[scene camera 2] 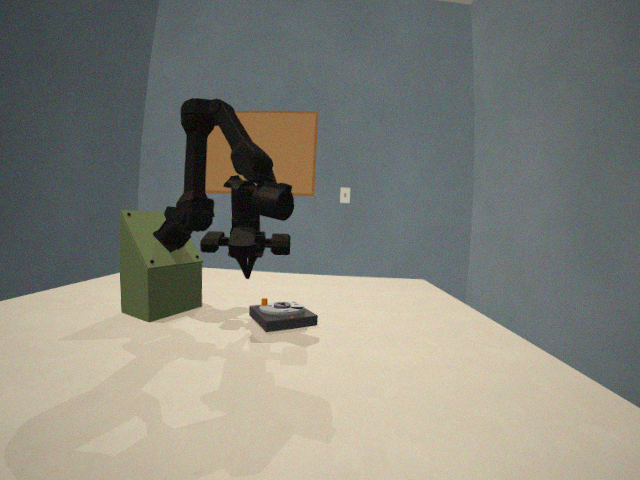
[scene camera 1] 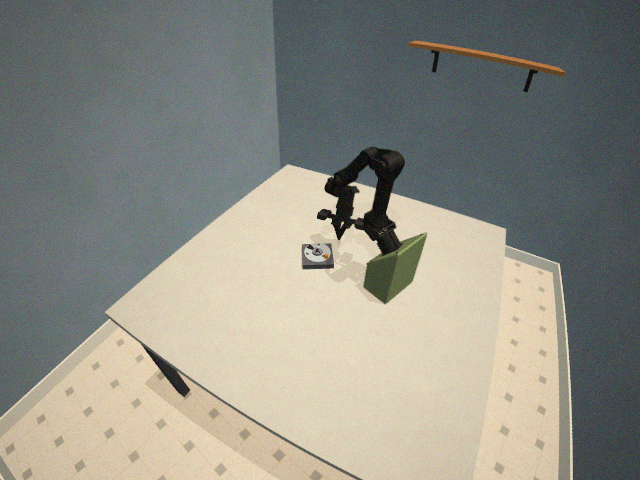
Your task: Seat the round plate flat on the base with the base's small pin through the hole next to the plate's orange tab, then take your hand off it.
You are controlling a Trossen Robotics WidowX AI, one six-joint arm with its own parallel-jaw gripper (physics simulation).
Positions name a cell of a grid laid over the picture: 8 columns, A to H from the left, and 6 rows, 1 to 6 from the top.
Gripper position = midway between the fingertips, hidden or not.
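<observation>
My gripper is there to be seen in scene camera 1 (E3), and when I look through scene camera 2 (D4) I find the gripper there as well.
</observation>
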